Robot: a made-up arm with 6 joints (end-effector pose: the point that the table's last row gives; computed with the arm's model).
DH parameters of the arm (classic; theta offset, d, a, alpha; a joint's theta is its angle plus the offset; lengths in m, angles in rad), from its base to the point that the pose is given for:
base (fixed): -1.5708 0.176 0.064 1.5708
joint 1: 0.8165 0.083 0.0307 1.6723
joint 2: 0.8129 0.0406 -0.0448 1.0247
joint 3: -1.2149 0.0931 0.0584 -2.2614
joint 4: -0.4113 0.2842 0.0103 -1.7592
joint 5: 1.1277 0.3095 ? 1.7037
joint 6: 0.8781 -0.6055 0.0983 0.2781
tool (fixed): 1.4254 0.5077 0 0
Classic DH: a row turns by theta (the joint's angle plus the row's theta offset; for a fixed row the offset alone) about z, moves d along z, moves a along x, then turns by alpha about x.
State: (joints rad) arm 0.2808 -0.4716 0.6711 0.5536 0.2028 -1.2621
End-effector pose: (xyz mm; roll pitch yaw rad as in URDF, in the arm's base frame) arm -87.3 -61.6 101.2 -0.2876 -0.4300 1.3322
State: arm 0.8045 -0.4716 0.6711 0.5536 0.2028 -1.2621
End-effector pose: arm -87.3 -99.3 110.0 -0.4064 0.0808 1.3536
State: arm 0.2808 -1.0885 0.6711 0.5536 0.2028 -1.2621
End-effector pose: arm -142.6 -76.9 118.7 0.2680 -0.2606 1.4262
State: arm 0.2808 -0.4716 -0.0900 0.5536 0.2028 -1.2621
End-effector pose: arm -105.6 -91.5 103.2 -0.0839 0.3034 1.2735
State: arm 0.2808 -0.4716 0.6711 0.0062 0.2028 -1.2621
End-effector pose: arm -105.5 -27.2 173.0 0.1434 -0.8598 1.1096
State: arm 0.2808 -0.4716 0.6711 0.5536 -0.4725 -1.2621
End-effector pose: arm -83.6 -43.1 237.2 -1.0384 -0.5338 1.7855
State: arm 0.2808 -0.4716 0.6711 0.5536 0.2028 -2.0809
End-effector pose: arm -215.3 -60.7 55.9 -0.0542 -0.6091 0.4401
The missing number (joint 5, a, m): 0.1154
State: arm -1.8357 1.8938 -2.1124 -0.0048 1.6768 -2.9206
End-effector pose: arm 256.2 -336.5 160.1 2.8500 -0.4107 2.5730
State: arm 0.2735 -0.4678 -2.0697 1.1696 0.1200 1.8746
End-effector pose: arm -365.1 -192.0 349.9 -2.3868 0.0642 1.0293
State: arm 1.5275 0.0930 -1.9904 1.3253 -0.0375 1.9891
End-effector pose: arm -411.6 -35.7 263.4 2.8400 0.5718 0.5583
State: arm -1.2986 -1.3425 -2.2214 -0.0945 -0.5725 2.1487
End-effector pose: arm -507.0 5.4 40.5 -0.0244 -0.7440 -0.3357
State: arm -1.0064 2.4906 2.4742 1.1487 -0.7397 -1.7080
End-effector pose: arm -42.4 -148.8 156.5 1.6990 -0.4708 0.6541
